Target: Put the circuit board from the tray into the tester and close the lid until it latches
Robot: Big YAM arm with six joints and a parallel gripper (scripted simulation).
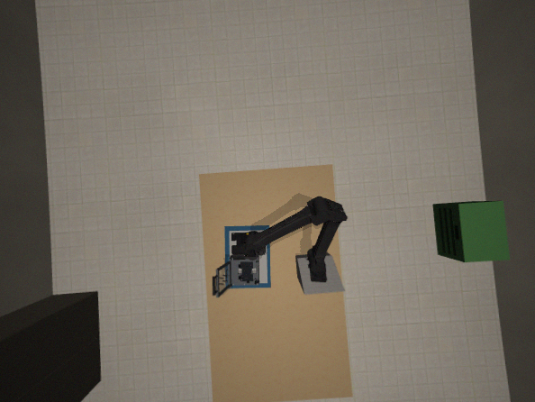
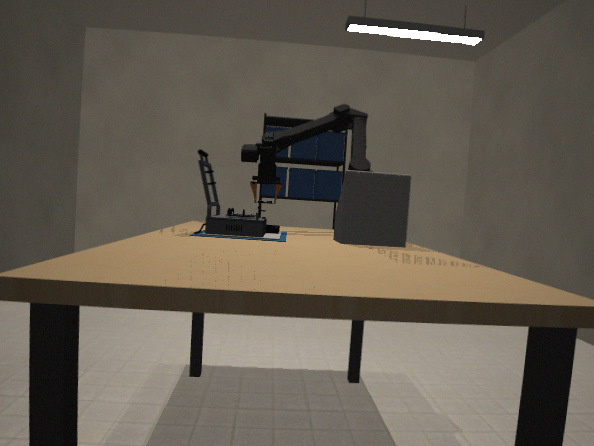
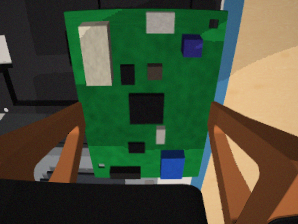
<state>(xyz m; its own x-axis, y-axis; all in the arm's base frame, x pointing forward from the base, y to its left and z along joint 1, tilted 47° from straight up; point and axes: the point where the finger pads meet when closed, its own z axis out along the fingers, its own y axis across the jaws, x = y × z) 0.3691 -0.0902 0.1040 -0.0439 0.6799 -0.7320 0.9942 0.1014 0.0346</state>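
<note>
My hand is right at the green circuit board. From my hand the other things lie so: black latch hook (23 cm to the left, 3 cm below, 1 cm behind); dark pin plate (18 cm to the left, 6 cm ahead, 5 cm below); tester lid (18 cm ahead, 17 cm to the left, 6 cm above).
</note>
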